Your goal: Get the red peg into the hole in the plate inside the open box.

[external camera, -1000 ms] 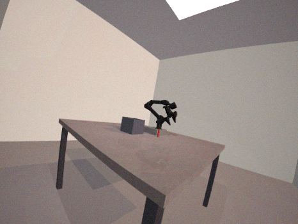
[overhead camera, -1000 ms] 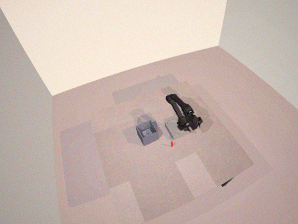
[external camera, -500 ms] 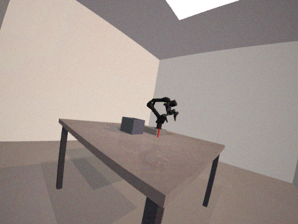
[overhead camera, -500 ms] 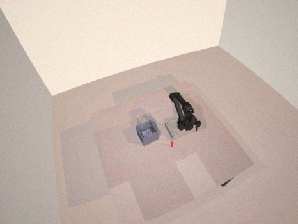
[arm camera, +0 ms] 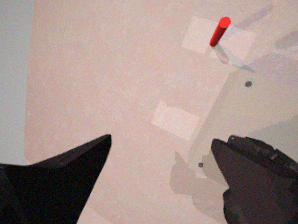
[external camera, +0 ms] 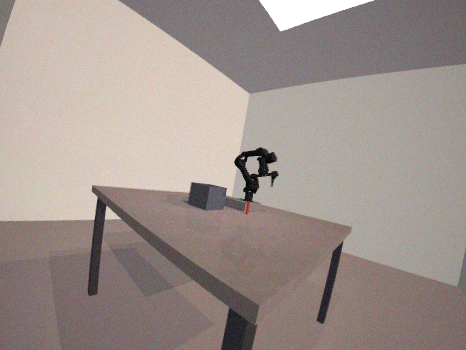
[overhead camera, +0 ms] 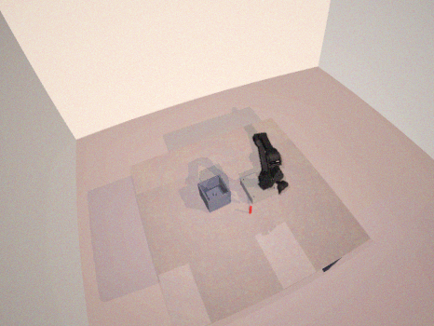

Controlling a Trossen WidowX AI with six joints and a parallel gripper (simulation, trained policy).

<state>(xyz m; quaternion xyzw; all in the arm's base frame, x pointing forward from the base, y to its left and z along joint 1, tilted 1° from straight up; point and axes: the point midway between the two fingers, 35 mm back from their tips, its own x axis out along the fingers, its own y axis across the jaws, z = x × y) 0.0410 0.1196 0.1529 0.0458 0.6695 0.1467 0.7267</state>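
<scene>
The red peg is 14 cm below my gripper tip, 14 cm ahead of it and 4 cm to the right of it.
</scene>
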